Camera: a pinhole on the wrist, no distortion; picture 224 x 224 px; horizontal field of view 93.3 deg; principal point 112.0 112.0 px. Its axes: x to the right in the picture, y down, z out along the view. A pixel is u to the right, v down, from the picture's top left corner.
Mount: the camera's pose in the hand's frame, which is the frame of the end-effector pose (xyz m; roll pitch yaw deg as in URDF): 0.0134 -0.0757 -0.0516 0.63 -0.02 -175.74
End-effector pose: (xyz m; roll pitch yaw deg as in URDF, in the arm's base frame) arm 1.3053 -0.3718 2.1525 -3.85 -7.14 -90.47
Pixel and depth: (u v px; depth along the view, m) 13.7 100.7 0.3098
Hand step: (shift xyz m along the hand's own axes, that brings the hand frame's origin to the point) 0.2980 -0.0179 0.2577
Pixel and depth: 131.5 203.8 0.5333
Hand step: -0.0505 -0.5389 0.4868
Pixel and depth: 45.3 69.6 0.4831
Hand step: 0.3027 0.1454 0.4292
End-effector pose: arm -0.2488 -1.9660 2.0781 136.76 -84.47 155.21
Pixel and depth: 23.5 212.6 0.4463
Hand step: 0.4173 -0.4665 0.3992
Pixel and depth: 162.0 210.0 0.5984
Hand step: -0.2279 -0.6432 0.5530
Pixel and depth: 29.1 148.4 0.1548
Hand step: 0.1383 -0.1181 0.1037
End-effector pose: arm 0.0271 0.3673 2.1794 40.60 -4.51 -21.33
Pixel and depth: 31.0 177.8 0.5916
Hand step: 0.4925 -0.4027 0.5439
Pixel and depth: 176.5 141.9 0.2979
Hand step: -0.1617 -0.1699 0.2473
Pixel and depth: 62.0 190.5 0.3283
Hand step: 0.1862 -0.3036 0.2793
